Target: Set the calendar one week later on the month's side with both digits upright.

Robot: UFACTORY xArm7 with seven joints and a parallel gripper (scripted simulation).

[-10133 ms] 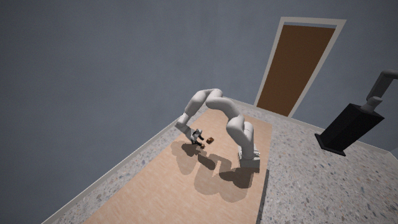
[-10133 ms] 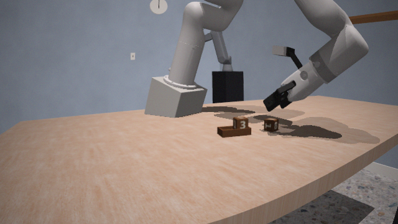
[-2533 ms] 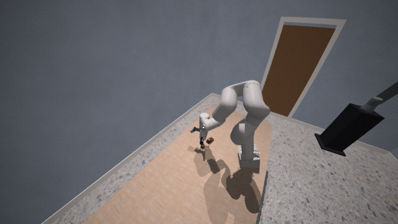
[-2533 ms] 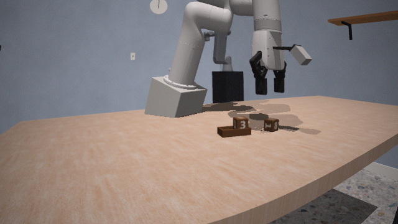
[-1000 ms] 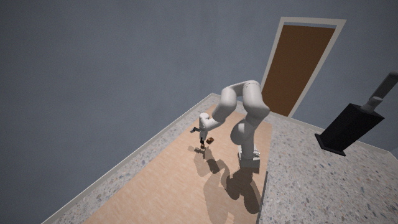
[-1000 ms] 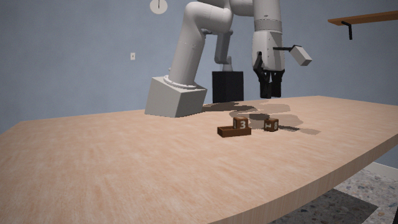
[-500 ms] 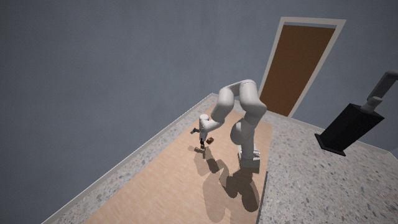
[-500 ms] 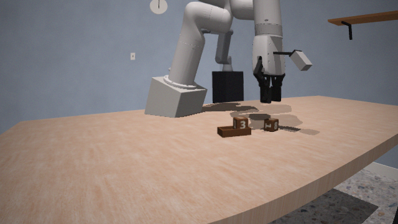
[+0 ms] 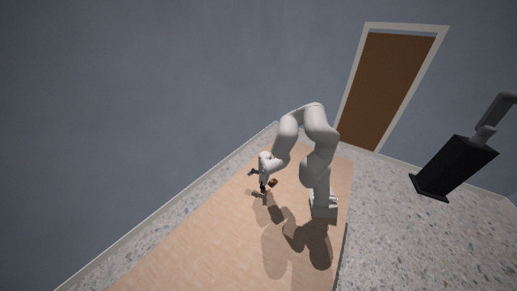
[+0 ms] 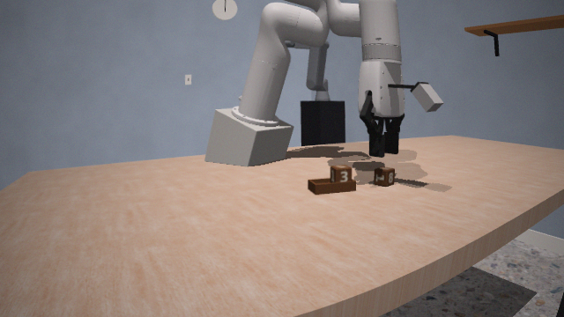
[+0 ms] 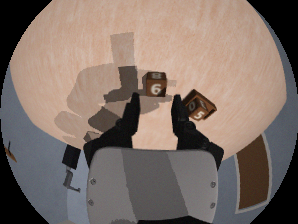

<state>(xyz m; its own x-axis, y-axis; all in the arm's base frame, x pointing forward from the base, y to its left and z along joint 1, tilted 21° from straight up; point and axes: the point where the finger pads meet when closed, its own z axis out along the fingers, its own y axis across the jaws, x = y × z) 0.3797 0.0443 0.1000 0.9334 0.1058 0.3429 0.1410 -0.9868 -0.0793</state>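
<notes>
My gripper is now 60 mm above the cube. The rest, counted from my hand: brown wooden tray (100 mm to the right, 70 mm below, 30 mm behind).
</notes>
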